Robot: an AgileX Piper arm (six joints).
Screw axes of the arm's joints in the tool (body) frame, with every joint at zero. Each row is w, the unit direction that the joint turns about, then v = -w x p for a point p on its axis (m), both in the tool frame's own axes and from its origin. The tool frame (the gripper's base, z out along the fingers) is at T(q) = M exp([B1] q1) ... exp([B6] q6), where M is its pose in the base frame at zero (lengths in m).
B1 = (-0.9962, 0, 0.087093, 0, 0.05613, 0)
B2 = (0, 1, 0, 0.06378, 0, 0.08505)
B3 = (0, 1, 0, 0.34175, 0, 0.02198)
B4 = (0, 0, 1, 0, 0, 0)
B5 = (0, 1, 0, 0.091, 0, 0)
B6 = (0, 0, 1, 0, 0, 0)
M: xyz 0.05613 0 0.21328 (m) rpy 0 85.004 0 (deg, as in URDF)
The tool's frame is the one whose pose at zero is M.
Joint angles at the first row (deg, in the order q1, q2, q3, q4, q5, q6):
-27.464 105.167 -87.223 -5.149 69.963 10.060
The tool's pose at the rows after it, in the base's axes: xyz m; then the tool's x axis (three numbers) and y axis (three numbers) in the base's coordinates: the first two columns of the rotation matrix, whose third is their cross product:
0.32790 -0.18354 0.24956 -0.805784 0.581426 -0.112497 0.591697 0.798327 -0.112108
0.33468 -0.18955 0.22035 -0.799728 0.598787 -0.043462 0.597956 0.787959 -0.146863
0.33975 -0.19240 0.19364 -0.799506 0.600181 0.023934 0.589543 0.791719 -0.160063
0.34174 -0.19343 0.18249 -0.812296 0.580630 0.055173 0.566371 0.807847 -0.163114
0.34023 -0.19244 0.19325 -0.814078 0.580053 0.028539 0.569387 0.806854 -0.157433
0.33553 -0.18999 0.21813 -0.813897 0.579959 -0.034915 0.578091 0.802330 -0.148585
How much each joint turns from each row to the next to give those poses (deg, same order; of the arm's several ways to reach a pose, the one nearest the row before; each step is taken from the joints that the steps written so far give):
0.001 1.709 0.102 -2.673 0.000 1.000
-0.001 4.449 0.002 -1.491 0.000 1.617
-0.001 3.954 -0.001 -0.126 0.000 0.126
0.001 1.695 -0.105 0.000 -0.001 -1.364
-0.001 -1.578 -0.001 0.126 0.000 -0.125
0.001 -3.672 -0.001 0.000 0.001 0.000

